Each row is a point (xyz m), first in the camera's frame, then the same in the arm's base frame.
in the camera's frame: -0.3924 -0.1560 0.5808
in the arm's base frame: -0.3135 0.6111 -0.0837
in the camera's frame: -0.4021 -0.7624 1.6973
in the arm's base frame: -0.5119 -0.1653 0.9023
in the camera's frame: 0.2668 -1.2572 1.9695
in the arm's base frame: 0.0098 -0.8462 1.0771
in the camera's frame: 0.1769 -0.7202 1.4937
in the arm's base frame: 0.0687 -0.2270 0.7084
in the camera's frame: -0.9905 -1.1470 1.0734
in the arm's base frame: -1.1480 -0.2800 0.2199
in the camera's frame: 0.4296 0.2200 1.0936
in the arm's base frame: 0.5519 0.6816 0.4873
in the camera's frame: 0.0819 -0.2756 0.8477
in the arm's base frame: 0.1078 0.3358 0.1554
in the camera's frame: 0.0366 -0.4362 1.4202
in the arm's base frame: 0.0023 0.0908 0.6887
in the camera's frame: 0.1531 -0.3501 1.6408
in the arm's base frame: 0.1266 0.1056 0.9211
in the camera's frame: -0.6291 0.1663 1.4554
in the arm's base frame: -0.5037 0.8186 0.8358
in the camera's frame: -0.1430 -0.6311 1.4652
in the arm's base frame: -0.2198 -0.0604 0.6976
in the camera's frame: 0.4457 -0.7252 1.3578
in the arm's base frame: 0.3341 -0.2716 0.5732
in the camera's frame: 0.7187 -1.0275 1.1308
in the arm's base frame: 0.5374 -0.5847 0.2937
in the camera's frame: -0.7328 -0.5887 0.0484
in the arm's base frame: -0.7238 0.3748 -0.6857
